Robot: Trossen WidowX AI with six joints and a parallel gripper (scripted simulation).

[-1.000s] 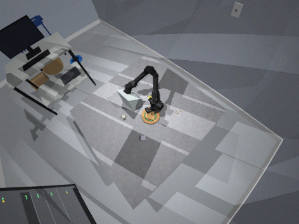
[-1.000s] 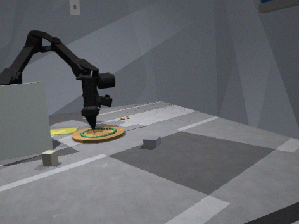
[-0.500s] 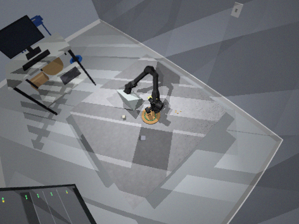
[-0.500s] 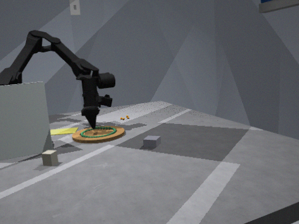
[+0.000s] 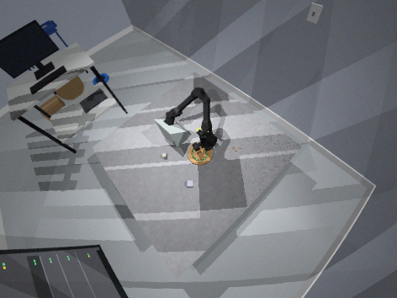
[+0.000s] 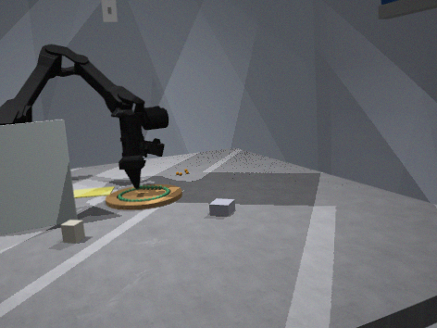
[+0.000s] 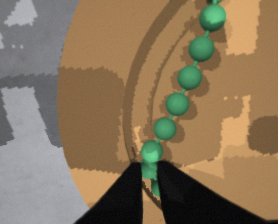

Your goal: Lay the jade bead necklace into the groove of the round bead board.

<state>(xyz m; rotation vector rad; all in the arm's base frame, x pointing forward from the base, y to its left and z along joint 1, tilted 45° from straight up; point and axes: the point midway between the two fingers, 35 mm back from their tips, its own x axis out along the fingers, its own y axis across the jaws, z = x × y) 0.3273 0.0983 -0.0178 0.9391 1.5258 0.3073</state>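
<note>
Now: the yellow sheet 110 mm behind my gripper tip, 100 mm to the left of it and 10 mm below it. Round my gripper tip: grey cube 100 mm ahead, 300 mm to the right; beige cube 220 mm behind, 260 mm to the right.
</note>
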